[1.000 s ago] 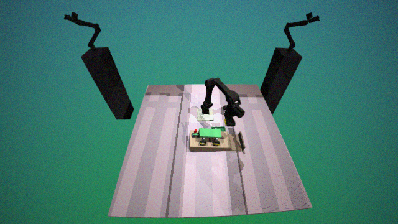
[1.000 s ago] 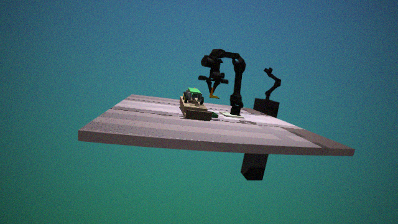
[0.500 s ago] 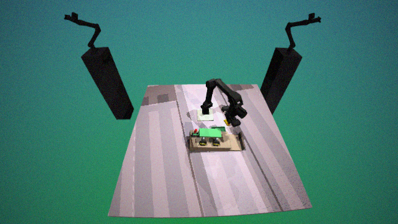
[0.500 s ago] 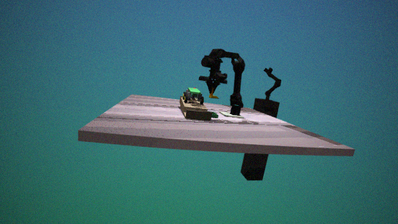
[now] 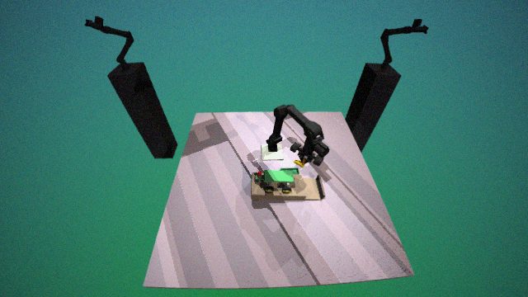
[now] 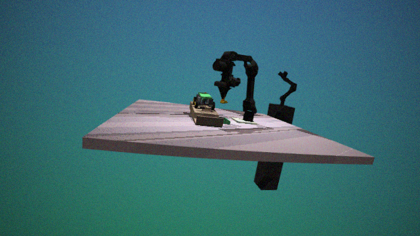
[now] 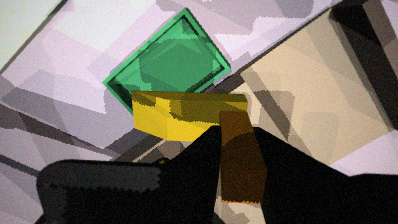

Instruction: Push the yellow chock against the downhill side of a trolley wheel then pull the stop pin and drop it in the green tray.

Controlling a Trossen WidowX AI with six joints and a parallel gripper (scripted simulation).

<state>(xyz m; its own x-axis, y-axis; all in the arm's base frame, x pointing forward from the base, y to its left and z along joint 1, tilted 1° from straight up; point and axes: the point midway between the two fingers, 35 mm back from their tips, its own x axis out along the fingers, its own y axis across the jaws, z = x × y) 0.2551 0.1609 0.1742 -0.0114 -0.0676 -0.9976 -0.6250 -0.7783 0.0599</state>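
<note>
My gripper tip is now 2 cm to the left of the yellow chock, 1 cm past it and 1 cm above it. Also, from my gripper tip: green-topped trolley: 16 cm to the right, 9 cm ahead, 4 cm below; then raised end wall: 12 cm below, 11 cm to the left, 9 cm ahead; then tan ramp: 15 cm to the right, 11 cm below, 9 cm ahead.
</note>
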